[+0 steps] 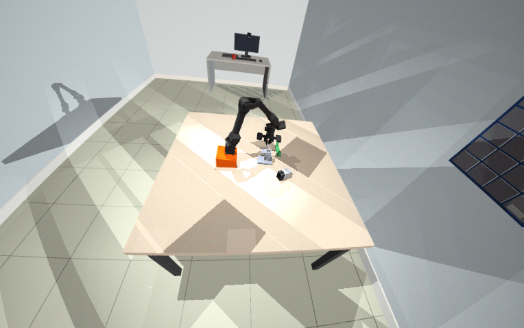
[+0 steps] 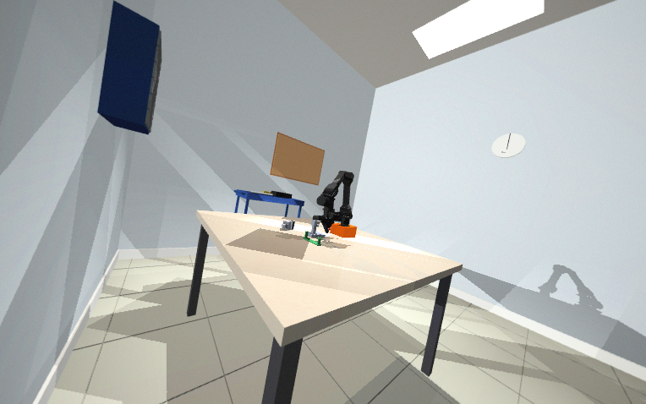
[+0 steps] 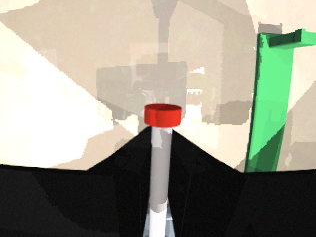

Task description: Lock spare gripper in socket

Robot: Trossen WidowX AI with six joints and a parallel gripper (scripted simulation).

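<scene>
My gripper tip is now 10 cm short of the green rest, 3 cm above it and 2 cm to the left of it. From my gripper tip the other things lie so: mount (13 cm to the right, 4 cm behind); spare gripper (29 cm to the right, 7 cm ahead, 2 cm below).
</scene>
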